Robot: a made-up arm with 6 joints. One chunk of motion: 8 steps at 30 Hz.
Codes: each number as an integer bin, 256 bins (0 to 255) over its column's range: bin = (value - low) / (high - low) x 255, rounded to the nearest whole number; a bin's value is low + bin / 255 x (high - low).
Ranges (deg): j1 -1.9..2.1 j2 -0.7..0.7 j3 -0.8..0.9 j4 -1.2..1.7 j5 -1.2..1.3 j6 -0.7..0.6
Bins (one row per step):
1: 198 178 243 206 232 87
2: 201 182 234 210 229 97
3: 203 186 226 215 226 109
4: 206 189 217 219 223 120
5: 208 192 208 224 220 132
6: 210 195 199 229 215 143
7: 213 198 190 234 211 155
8: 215 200 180 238 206 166
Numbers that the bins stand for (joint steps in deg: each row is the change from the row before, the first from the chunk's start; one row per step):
1: 1.206 0.277 0.820 1.143 1.075 -0.256
2: 1.253 0.299 0.760 1.188 1.045 -0.205
3: 1.284 0.321 0.707 1.245 1.016 -0.144
4: 1.331 0.338 0.647 1.291 0.986 -0.088
5: 1.363 0.354 0.587 1.347 0.957 -0.027
6: 1.394 0.371 0.527 1.404 0.908 0.029
7: 1.441 0.387 0.467 1.461 0.869 0.090
8: 1.473 0.398 0.400 1.507 0.820 0.146

